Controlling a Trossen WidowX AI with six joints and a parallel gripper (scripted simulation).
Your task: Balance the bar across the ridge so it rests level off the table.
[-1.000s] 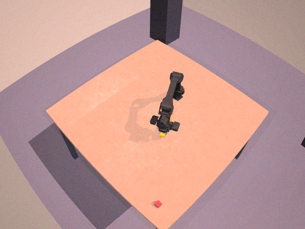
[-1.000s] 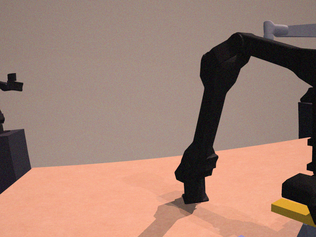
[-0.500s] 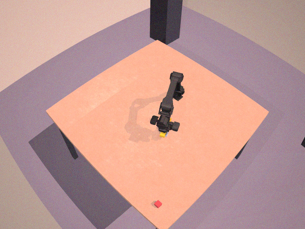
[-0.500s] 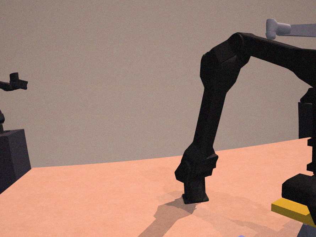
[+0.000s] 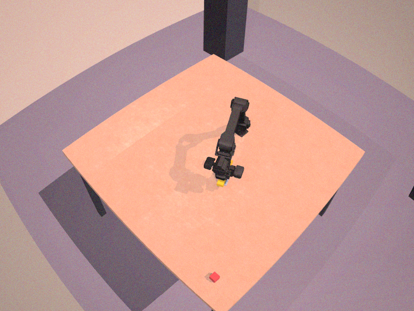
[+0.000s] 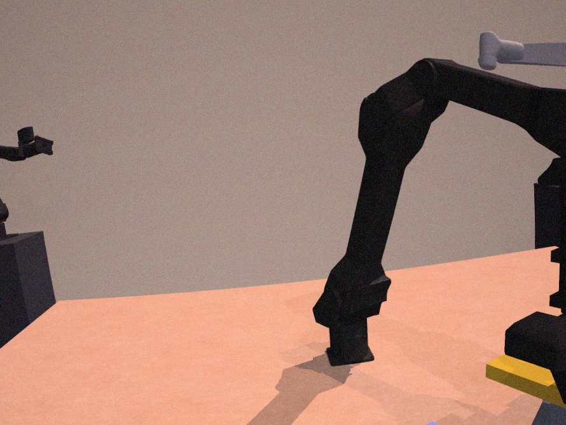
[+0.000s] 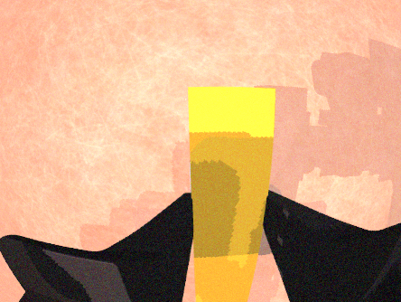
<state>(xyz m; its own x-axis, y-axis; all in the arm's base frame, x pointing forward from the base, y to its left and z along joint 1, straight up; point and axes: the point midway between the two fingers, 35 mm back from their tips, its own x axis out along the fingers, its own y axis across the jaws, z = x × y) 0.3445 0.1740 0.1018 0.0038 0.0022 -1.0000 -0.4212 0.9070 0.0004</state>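
Now: gripper tip 3 cm past the yellow bar and 1 cm to the left of it. From my gripper tip the other things lie so: small red cube 40 cm ahead, 33 cm to the left, 5 cm below; then purple cube 5 cm behind, 14 cm to the right, 5 cm below.
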